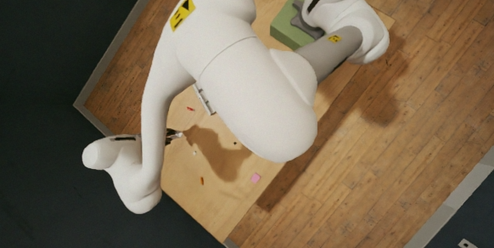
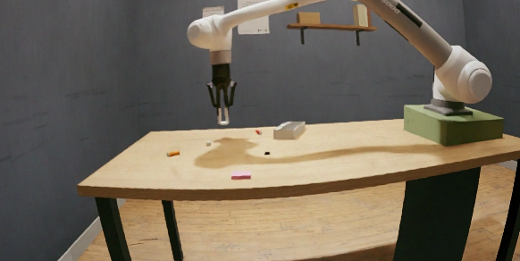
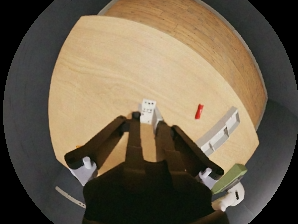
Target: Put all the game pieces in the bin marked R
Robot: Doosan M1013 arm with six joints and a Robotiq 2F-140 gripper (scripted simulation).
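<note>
The white cube is 14 cm to the left of my hand, 9 cm below it and 6 cm ahead of it. Round my hand: orange piece 28 cm to the left, 18 cm ahead, 9 cm below; then grey bin 29 cm behind, 8 cm below, 1 cm to the right; then red piece 15 cm behind, 9 cm below, 5 cm to the right.
</note>
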